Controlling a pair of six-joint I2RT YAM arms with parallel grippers.
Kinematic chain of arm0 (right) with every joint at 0, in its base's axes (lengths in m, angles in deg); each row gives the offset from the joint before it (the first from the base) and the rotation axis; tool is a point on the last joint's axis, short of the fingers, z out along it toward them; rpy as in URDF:
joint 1: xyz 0 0 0.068 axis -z
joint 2: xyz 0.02 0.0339 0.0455 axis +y
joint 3: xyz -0.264 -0.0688 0 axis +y
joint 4: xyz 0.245 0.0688 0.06 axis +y
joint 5: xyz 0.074 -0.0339 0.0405 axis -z
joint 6: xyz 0.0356 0 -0.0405 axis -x
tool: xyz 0 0 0 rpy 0 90 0
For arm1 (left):
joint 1: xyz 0 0 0.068 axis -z
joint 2: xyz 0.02 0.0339 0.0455 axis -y
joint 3: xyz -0.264 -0.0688 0 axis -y
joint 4: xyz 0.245 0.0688 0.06 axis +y
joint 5: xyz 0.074 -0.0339 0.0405 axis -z
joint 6: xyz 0.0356 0 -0.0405 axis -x
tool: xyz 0 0 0 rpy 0 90 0
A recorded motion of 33 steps. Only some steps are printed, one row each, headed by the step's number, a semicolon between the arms.
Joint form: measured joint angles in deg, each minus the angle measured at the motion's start. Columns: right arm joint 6, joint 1, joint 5, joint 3, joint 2, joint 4; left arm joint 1, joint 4, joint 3, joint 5, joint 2, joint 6.
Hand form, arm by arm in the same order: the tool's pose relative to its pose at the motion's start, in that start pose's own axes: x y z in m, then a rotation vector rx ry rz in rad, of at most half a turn. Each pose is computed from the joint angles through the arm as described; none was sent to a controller.
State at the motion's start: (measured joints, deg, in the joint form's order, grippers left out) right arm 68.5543 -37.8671 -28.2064 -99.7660 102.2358 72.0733; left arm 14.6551 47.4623 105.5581 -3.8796 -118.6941 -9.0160
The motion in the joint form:
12: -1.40 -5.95 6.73 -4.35 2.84 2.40; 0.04 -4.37 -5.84 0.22 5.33 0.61
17: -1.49 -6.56 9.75 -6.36 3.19 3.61; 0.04 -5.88 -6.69 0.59 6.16 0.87
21: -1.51 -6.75 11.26 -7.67 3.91 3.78; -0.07 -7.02 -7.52 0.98 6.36 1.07
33: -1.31 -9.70 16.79 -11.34 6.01 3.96; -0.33 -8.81 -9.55 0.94 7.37 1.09
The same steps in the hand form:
12: -0.0299 0.0042 0.0164 -0.0180 0.1050 -0.0601; 0.0077 -0.0004 -0.0185 -0.0060 -0.0671 -0.0145
17: -0.0350 0.0040 0.0122 0.0058 0.1487 -0.0725; 0.0072 -0.0003 -0.0217 -0.0034 -0.0938 -0.0204
21: -0.0372 0.0010 0.0120 0.0216 0.1693 -0.0785; 0.0083 0.0000 -0.0200 0.0012 -0.1033 -0.0257
33: -0.0547 -0.0007 0.0186 0.0619 0.2395 -0.1387; 0.0123 0.0014 -0.0198 -0.0038 -0.1159 -0.0307

